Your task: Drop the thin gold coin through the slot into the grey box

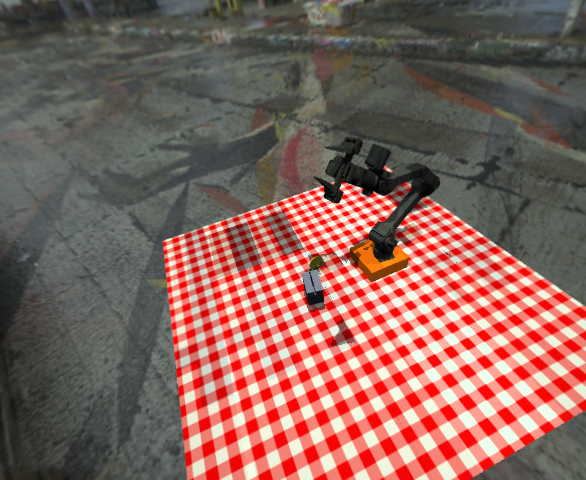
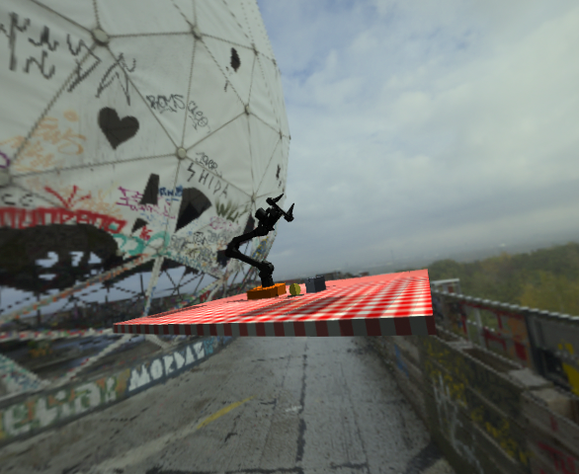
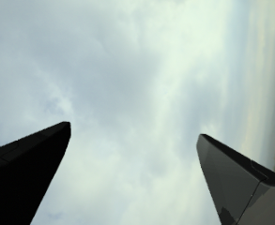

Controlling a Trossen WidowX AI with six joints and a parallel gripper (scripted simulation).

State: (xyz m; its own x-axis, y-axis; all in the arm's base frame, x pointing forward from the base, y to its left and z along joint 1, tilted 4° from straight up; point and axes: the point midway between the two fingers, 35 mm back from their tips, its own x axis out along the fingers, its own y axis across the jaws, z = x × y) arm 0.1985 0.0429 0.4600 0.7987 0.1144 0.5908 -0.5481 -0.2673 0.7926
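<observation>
The gold coin is 500 mm below my gripper tip, 100 mm to the right of it and 20 mm ahead of it.
</observation>
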